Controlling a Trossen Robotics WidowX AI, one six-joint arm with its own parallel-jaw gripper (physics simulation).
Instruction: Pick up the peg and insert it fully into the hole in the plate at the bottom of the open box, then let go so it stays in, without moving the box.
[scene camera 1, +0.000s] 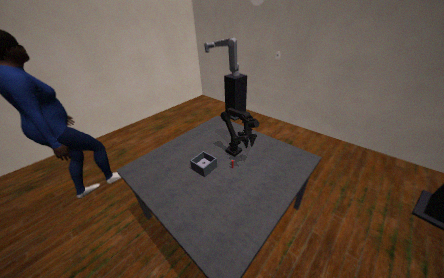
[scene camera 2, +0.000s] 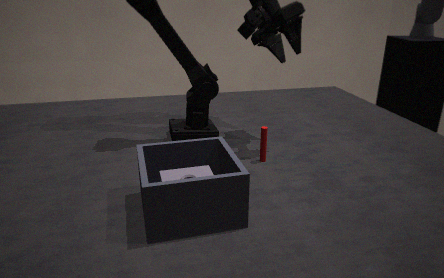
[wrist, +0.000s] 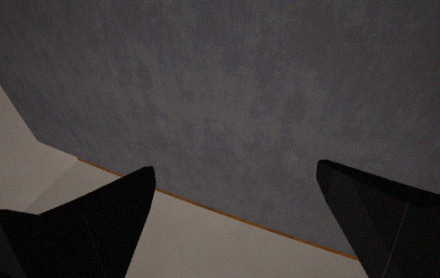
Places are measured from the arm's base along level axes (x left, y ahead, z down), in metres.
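Where they show: gripper, fingertip midpoint: (scene camera 1: 249, 147) (scene camera 2: 291, 58) (wrist: 236, 172); arm's base, origin of the base link: (scene camera 1: 233, 149) (scene camera 2: 196, 126).
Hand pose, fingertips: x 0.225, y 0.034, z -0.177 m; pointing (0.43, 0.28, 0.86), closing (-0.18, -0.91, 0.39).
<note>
Each offset is from my fingertips to the top centre of the thing. "spot": to the spot under its first point. Level surfaces: height alone.
A red peg {dx -0.078, dy +0.111, dz +0.131 m} (scene camera 1: 232, 164) (scene camera 2: 263, 144) stands upright on the table, to the right of the box in scene camera 2. The open grey box {dx -0.240, dy +0.297, dz +0.113 m} (scene camera 1: 203, 169) (scene camera 2: 196, 210) stands on the table with its opening up. A pale plate {dx -0.240, dy +0.297, dz +0.150 m} (scene camera 1: 201, 161) (scene camera 2: 172, 174) lies at its bottom, and part of its hole {spot: dx -0.241, dy +0.287, dz +0.152 m} (scene camera 2: 188, 176) shows over the near wall in scene camera 2. My gripper (scene camera 1: 249, 145) (scene camera 2: 292, 58) (wrist: 236, 172) is open and empty, high above the table, behind and to the right of the peg in scene camera 2. The peg does not show in the wrist view.
The grey table {dz +0.211 m} (scene camera 1: 220, 215) (scene camera 2: 340, 230) (wrist: 225, 85) bears my arm's base (scene camera 1: 233, 150) (scene camera 2: 193, 130), which stands behind the box in scene camera 2. Another grey arm (scene camera 1: 233, 55) stands on a black pedestal (scene camera 1: 235, 92) beyond the table. A person in blue (scene camera 1: 42, 110) is at the left.
</note>
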